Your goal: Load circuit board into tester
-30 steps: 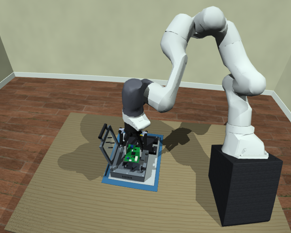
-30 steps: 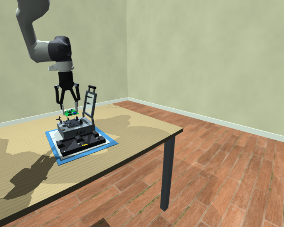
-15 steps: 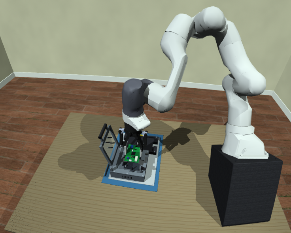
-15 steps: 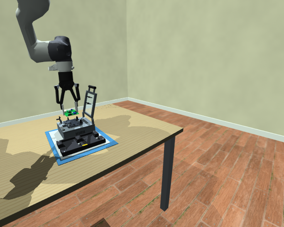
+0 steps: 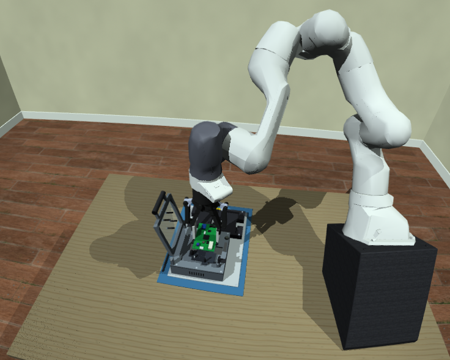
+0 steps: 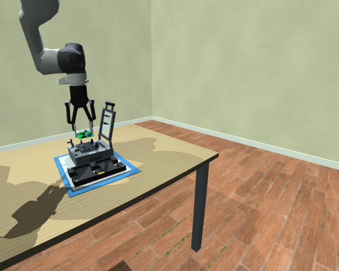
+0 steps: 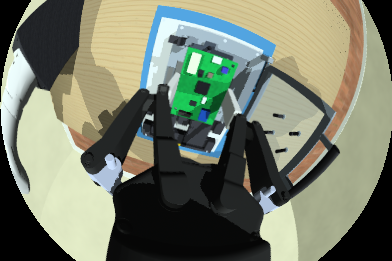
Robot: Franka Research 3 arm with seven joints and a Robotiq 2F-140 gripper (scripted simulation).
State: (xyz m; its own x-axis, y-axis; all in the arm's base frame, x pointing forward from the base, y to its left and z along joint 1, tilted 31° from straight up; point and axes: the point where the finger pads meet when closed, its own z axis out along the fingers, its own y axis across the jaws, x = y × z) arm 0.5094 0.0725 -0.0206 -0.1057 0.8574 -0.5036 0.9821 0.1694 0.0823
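The green circuit board is 2 cm below my hand. The rest, counted from my hand: lid 13 cm ahead, 3 cm above, 1 cm to the left.
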